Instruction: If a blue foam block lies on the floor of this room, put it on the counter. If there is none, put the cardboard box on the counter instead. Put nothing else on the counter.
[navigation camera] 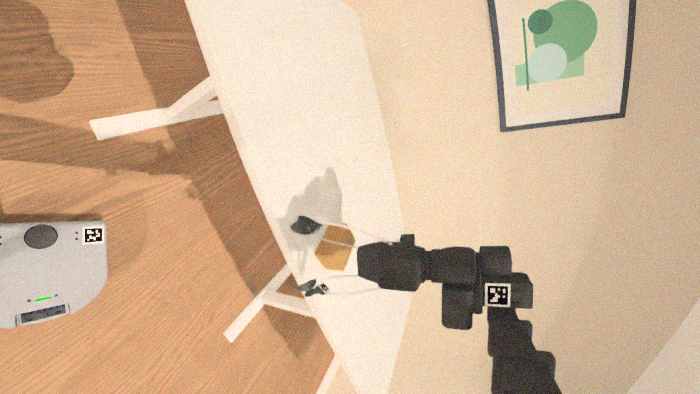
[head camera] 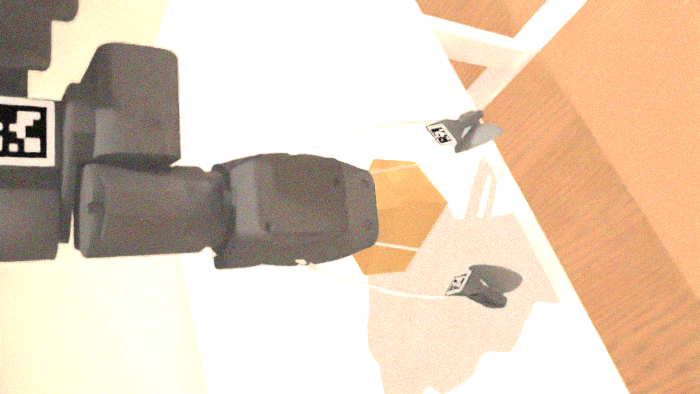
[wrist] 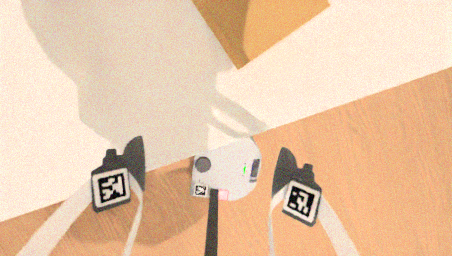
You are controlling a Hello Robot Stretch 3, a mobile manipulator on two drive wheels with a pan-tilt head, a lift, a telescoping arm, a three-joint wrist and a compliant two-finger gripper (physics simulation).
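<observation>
The cardboard box (head camera: 410,215) (navigation camera: 334,259) (wrist: 280,25), plain orange-tan, sits on the white table top (head camera: 300,75) (navigation camera: 300,75) (wrist: 390,50). In the head camera view the gripper body hides part of it; in the wrist view its near corner shows at the top. My gripper (head camera: 494,206) (navigation camera: 306,256) (wrist: 211,159) is open and empty, held above the table. Its fingers are spread wide, and the fingertips are near the table's long edge, beyond the box on the floor side. No blue foam block shows in these views.
My base (navigation camera: 75,270) (wrist: 225,172) stands on the wooden floor (head camera: 610,200) (navigation camera: 175,300) (wrist: 375,150). White table legs (navigation camera: 132,122) (head camera: 465,42) stick out beneath the table. A wall (navigation camera: 450,175) with a framed picture (navigation camera: 550,62) runs along the table's far side.
</observation>
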